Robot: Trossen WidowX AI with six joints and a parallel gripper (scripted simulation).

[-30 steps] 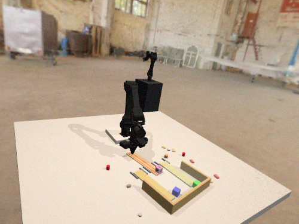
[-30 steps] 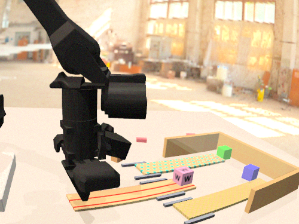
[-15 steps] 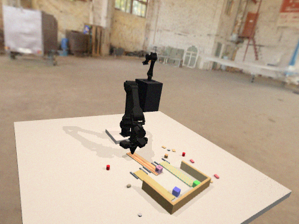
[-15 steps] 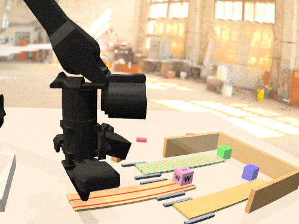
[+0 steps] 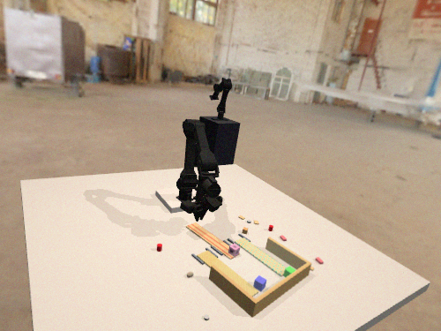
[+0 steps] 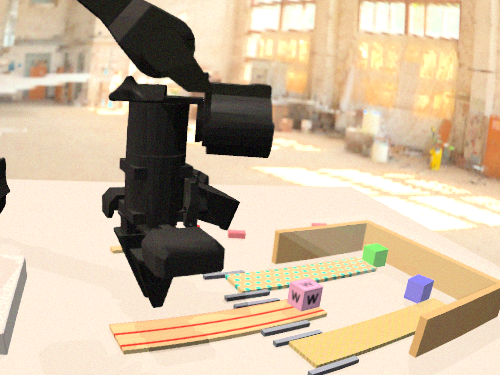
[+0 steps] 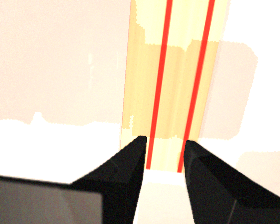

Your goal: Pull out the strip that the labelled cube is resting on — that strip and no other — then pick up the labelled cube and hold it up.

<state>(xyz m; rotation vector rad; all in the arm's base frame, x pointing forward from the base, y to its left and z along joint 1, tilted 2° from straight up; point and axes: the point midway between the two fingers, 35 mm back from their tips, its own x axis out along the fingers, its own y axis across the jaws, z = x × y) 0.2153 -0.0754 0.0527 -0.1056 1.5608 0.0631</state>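
The orange cube lies 110 mm ahead of my gripper tip, 180 mm to the left of it and 40 mm below it.
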